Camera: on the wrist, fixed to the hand. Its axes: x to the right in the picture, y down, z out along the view.
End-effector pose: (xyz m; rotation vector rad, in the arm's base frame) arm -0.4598 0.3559 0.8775 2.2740 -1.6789 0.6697
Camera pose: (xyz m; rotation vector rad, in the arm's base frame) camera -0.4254 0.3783 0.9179 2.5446 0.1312 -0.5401
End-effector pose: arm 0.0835 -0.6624 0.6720 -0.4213 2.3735 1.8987
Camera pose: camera 0.0899 -0.7086 0.6382 -1.1312 0.7310 1.3722
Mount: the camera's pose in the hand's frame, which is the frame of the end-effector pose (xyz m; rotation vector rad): 0.0092 -0.0428 -0.0375 -0.4442 -0.4765 -1.4820
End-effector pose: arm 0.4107 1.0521 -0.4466 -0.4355 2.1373 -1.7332
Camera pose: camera 0.3861 1.0719 -0.3984 2.2140 -1.4421 1.0234
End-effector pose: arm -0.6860 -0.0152 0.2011 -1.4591 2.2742 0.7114
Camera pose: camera -0.6515 -0.0585 0.2171 -2.2414 0.3247 0.8461
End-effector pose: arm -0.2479 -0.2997 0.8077 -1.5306 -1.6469 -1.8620
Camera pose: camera -0.3030 -0.3118 0.7959 0.3410 1.4806 1.2016
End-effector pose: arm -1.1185 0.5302 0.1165 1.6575 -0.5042 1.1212
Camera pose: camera -1.0973 0.5823 0.1039 1.3346 0.2403 -0.4514
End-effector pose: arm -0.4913 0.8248 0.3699 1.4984 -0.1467 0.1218
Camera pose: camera -0.4741 0.8592 0.3269 0.8608 0.5399 -1.3634
